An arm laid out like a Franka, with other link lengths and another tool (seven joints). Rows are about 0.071 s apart.
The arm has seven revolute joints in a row. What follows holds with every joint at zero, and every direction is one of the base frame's. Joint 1 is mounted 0.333 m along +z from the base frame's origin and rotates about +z. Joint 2 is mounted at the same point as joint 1 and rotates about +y. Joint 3 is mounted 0.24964 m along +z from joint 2 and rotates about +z. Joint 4 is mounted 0.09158 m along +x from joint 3 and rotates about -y. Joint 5 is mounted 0.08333 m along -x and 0.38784 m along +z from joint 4 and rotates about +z. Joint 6 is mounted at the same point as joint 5 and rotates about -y. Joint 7 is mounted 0.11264 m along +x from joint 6 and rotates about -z. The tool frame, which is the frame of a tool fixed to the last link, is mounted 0.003 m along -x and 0.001 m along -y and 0.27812 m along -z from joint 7; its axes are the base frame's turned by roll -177.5, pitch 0 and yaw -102.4 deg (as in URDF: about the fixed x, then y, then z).
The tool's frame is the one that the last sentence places.
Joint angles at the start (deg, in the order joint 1, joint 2, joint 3, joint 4, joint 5, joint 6, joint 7):
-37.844 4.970 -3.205 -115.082 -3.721 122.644 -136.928
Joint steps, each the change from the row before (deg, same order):
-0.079 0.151 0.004 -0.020 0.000 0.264 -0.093
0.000 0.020 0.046 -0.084 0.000 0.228 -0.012
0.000 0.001 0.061 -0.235 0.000 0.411 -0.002
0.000 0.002 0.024 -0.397 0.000 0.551 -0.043
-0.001 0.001 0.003 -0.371 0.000 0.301 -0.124
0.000 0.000 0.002 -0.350 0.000 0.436 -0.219
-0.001 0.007 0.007 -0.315 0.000 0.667 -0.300
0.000 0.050 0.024 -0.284 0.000 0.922 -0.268
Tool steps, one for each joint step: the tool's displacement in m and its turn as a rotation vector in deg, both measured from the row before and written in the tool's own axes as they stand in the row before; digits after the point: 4 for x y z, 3 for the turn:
0.0001 0.0010 0.0012 -0.055 0.069 -0.032
0.0007 -0.0002 0.0004 -0.065 0.107 -0.068
0.0007 -0.0005 0.0012 -0.088 0.153 -0.082
0.0001 -0.0005 0.0023 -0.073 0.133 -0.094
-0.0009 -0.0009 0.0026 0.051 -0.056 -0.144
-0.0002 -0.0004 0.0021 -0.039 0.068 -0.243
0.0009 0.0003 0.0013 -0.189 0.276 -0.335
0.0021 0.0009 0.0010 -0.331 0.475 -0.331

